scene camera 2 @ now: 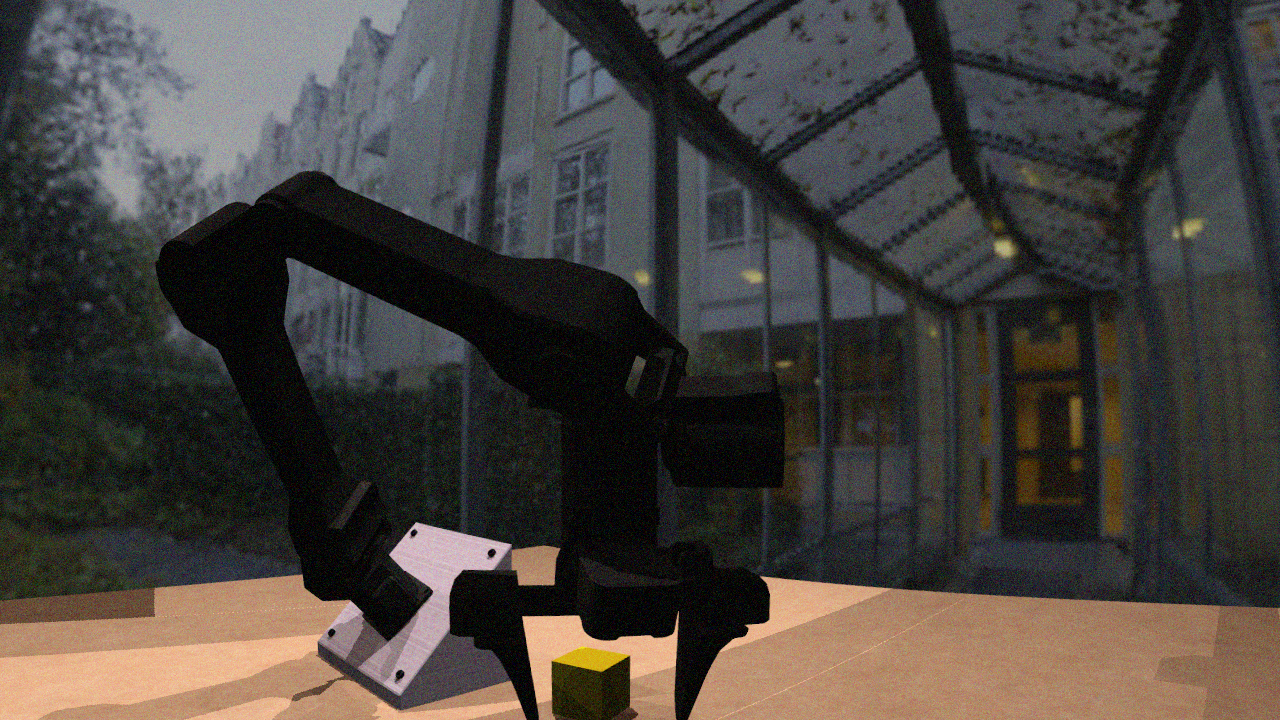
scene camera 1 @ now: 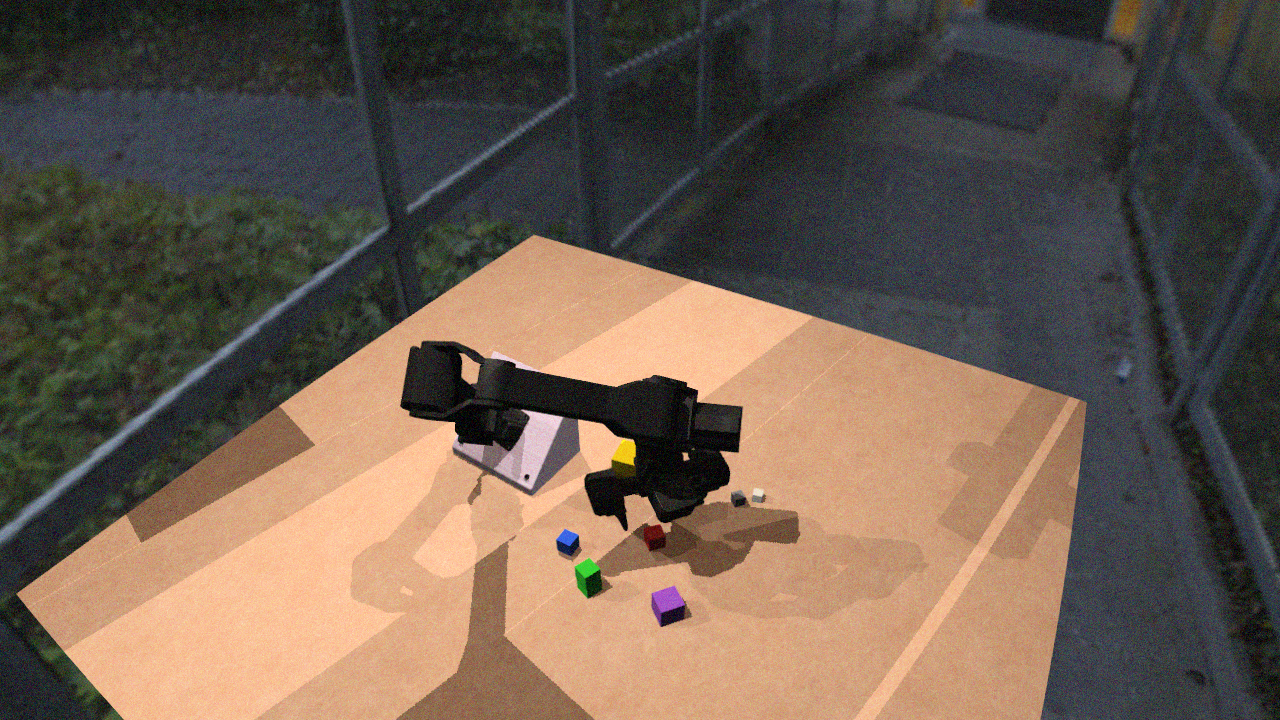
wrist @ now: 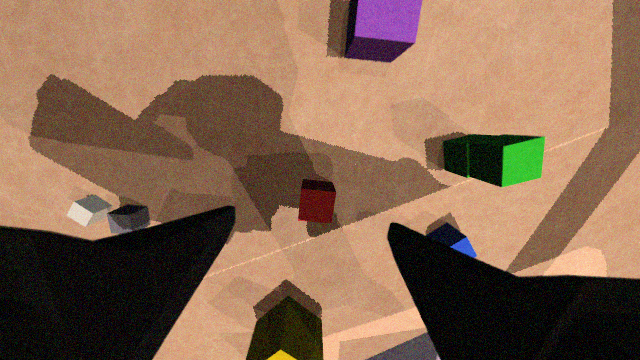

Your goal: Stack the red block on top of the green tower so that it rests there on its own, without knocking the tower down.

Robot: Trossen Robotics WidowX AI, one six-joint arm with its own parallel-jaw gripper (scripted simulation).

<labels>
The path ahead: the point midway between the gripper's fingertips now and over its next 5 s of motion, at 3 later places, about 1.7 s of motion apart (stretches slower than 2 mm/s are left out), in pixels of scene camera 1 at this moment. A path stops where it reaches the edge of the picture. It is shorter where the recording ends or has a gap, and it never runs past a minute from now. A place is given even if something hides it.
My gripper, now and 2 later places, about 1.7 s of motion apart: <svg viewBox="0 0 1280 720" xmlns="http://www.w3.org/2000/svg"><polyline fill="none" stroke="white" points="656,520 652,532 592,525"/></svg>
</labels>
